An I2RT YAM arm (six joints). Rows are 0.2 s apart.
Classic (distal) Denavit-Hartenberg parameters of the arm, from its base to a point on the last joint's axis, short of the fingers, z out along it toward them. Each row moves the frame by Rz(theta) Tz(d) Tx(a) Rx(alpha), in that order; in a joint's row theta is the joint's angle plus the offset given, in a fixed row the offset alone. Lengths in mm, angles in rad.
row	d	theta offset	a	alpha
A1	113.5	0	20	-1.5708
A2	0	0	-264	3.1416
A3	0	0.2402	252.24	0
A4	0	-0.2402	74	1.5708
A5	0	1.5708	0	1.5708
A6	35.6	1.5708	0	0
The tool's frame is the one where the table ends.
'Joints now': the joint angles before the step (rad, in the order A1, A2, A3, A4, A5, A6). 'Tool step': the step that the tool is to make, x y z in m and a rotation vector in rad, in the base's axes. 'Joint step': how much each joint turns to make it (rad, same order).
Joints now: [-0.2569, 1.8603, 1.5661, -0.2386, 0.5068, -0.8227]
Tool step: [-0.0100, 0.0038, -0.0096, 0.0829, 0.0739, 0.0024]
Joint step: [0.0000, -0.0163, -0.0166, -0.1187, -0.0363, 0.0561]
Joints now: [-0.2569, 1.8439, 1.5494, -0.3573, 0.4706, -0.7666]
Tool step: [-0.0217, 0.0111, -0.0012, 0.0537, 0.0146, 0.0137]
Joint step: [0.0103, -0.0827, -0.0913, -0.0363, -0.0328, 0.0397]
